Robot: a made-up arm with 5 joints.
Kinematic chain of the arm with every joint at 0, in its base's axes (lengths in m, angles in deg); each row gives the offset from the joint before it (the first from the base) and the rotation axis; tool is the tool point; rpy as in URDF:
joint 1: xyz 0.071 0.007 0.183 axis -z
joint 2: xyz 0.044 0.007 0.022 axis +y
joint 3: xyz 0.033 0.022 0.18 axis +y
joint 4: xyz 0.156 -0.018 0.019 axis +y
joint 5: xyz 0.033 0 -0.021 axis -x
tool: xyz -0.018 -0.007 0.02 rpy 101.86 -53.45 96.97
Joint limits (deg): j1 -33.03..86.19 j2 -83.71..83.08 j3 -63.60..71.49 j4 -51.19..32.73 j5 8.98..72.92
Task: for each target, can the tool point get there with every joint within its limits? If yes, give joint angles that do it. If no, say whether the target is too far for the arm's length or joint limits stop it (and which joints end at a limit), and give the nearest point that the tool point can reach.
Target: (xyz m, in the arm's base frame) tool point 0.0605 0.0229 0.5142
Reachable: yes | joints -18.75 -46.60 -15.71 -18.24 39.84
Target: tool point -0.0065 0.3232 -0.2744
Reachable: no: too far | nearest point 0.2097 0.1306 0.0250 | short by 0.416 m
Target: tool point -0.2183 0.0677 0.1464
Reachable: no: joint limits stop it (at a limit: joint 2, joint 3, joint 4) | nearest point -0.2101 0.0660 0.3208 | short by 0.175 m
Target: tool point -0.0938 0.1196 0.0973
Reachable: no: joint limits stop it (at a limit: joint 1, joint 2, joint 3, joint 5) | nearest point 0.1201 0.0724 0.1085 | short by 0.219 m
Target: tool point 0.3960 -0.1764 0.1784
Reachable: yes | joints 33.23 64.30 -34.63 16.52 59.61
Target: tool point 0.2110 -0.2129 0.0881
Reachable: yes | joints 61.23 63.79 21.19 -27.28 35.52
